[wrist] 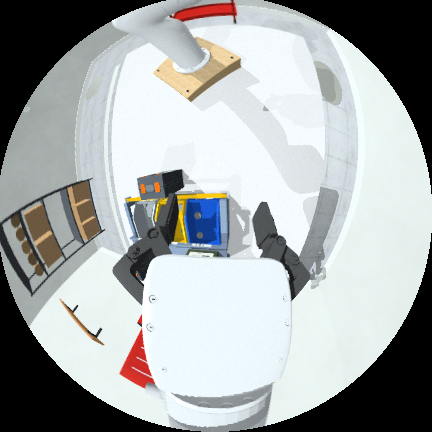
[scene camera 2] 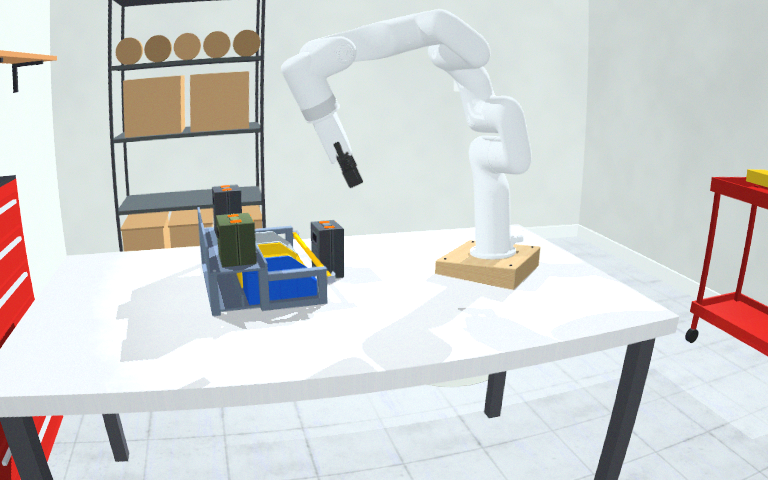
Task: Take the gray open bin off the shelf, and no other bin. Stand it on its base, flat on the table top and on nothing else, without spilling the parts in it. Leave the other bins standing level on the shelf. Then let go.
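Places are measured from the arm's base along level axes (x ahead, y left, z up), in centimetres.
Pixels of known places: gripper, between the fingertips: [wrist: 217, 205] [scene camera 2: 353, 176]; arm's base, origin of its link: [wrist: 191, 59] [scene camera 2: 493, 252].
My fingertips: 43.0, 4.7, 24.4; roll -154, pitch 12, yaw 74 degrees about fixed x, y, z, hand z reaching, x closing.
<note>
Ahead of a thing's pixels: the offset from my fingertips to its middle, as dx, dy, dz. Level surfaces: height alone.
The gray open bin {+12.0, -32.6, -24.7} [scene camera 2: 272, 237] [wrist: 144, 216] sits in the blue-gray shelf [scene camera 2: 264, 289] [wrist: 224, 217], at the end away from the blue bin {+14.4, -10.3, -24.7} [scene camera 2: 291, 287] [wrist: 208, 226]. The yellow bin {+13.4, -21.5, -24.7} [scene camera 2: 272, 249] [wrist: 161, 212] is between them. Round parts show in the blue bin; I cannot make out parts in the gray one. All three bins look settled on the shelf. My gripper [scene camera 2: 354, 183] [wrist: 217, 205] is open and empty, high above the table top {dz -29.1} [scene camera 2: 339, 345] [wrist: 225, 145] and above the shelf. In the wrist view one finger hides part of the yellow bin.
A dark case {-1.7, -20.5, -22.5} [scene camera 2: 330, 249] [wrist: 170, 183] stands on the table by the shelf's yellow front bar [scene camera 2: 308, 252] [wrist: 206, 195]. A green case {+24.3, -11.3, -14.1} [scene camera 2: 236, 242] [wrist: 201, 254] and another dark case {+21.5, -34.2, -12.8} [scene camera 2: 226, 201] stand high at the shelf's back. The arm's wooden base [scene camera 2: 481, 273] [wrist: 216, 72] is farther right in the scene view.
</note>
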